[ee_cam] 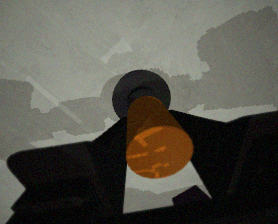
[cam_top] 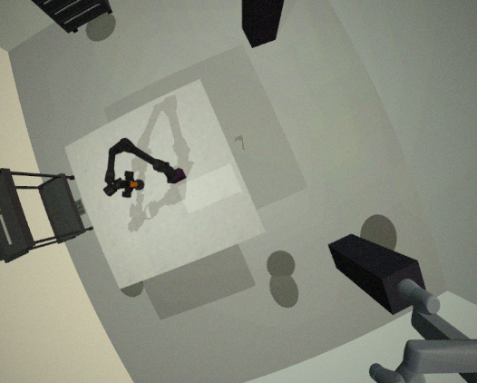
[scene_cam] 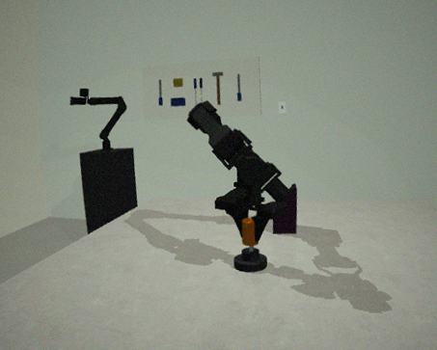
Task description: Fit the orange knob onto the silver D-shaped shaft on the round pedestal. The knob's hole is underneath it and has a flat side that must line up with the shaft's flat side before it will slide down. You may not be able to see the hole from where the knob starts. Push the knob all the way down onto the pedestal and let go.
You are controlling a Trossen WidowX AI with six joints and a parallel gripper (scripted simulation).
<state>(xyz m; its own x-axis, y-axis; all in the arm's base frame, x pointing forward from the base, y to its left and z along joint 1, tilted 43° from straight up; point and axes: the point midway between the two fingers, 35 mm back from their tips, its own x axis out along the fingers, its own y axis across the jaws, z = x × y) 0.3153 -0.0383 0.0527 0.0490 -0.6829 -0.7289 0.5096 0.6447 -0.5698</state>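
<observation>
My gripper tip is 30 mm below the orange knob. Also, from my gripper tip: round pedestal (40 mm below).
</observation>
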